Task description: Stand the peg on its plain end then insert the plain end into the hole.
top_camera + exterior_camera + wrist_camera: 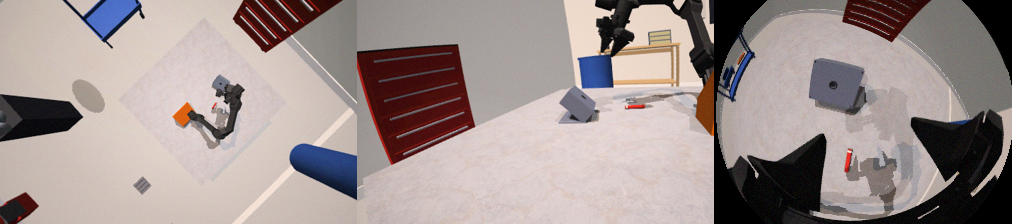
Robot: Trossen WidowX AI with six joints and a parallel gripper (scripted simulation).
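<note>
Now: gripper tip 80 mm past the red peg, 40 mm to the left of it and 210 mm above it. From my gripper tip the other things lie so: grey sloped panel 100 mm ahead, 90 mm to the left, 160 mm below.
</note>
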